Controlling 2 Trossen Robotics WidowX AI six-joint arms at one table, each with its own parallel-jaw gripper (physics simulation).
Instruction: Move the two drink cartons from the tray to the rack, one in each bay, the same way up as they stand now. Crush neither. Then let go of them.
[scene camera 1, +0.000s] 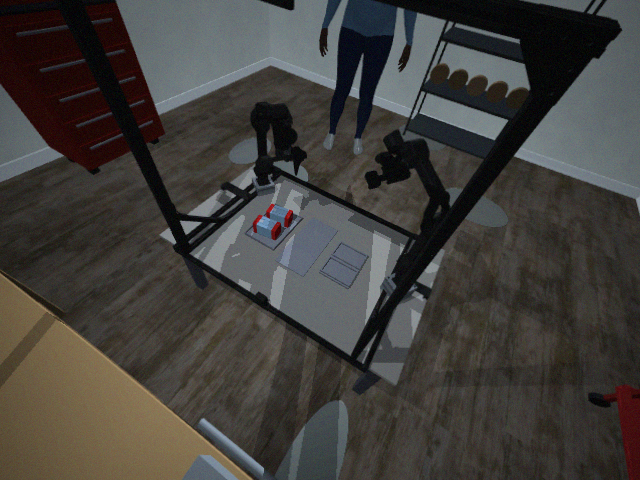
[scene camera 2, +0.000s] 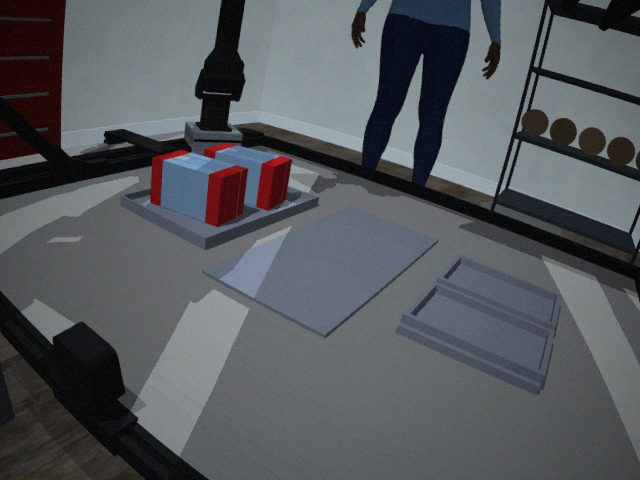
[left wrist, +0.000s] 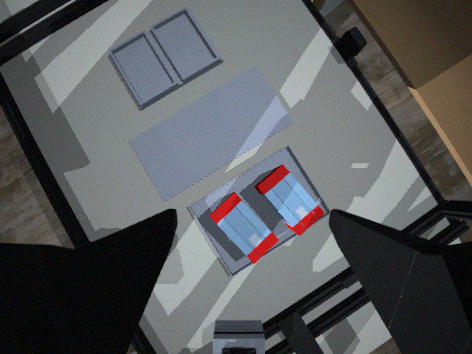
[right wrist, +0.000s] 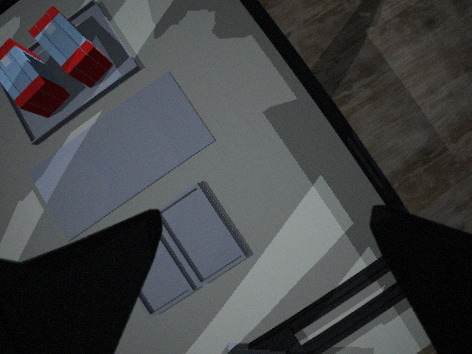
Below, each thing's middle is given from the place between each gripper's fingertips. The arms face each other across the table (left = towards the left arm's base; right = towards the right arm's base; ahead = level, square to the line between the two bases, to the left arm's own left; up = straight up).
Now: the grey tray (scene camera 2: 203, 235) 3 cm behind my left hand, 4 cm to the left of it and 32 cm below it. From my left hand the other things lie so: flat grey mat (scene camera 2: 317, 276) 1 cm ahead, 16 cm to the right, 33 cm below.
Right now the flat grey mat is 21 cm behind my right hand, 16 cm to the left of it and 37 cm below it. Round my right hand: grey tray 26 cm behind, 36 cm to the left, 36 cm below.
